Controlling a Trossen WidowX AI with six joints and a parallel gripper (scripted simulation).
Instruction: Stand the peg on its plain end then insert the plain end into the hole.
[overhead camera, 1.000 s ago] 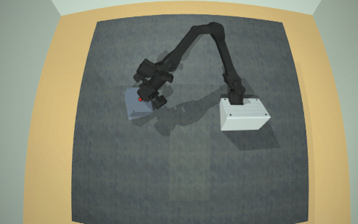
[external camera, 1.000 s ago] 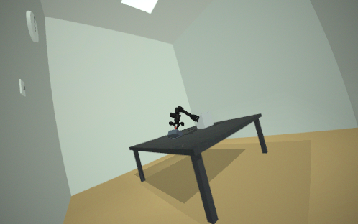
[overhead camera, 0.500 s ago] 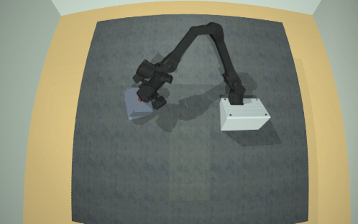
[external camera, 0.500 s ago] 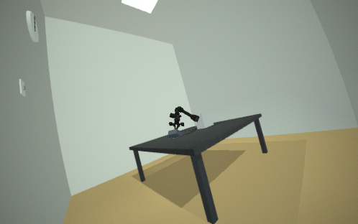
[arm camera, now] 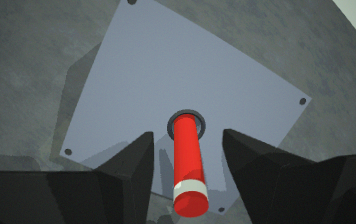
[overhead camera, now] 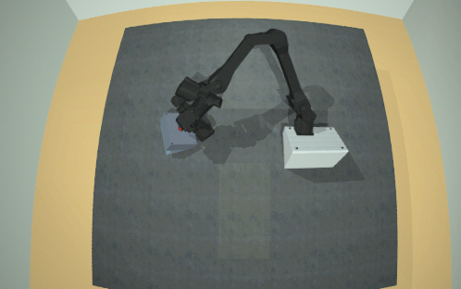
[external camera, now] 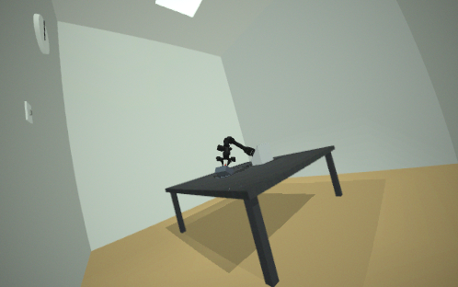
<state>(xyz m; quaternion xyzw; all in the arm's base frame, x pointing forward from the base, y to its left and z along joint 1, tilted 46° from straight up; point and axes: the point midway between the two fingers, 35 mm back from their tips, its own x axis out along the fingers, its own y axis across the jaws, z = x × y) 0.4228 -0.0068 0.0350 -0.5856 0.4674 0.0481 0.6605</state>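
My gripper tip is now 10 mm to the left of the peg, 10 mm below it and 10 mm past it. Round my gripper tip: grey sloped panel: 40 mm below, 20 mm ahead, 10 mm to the left.
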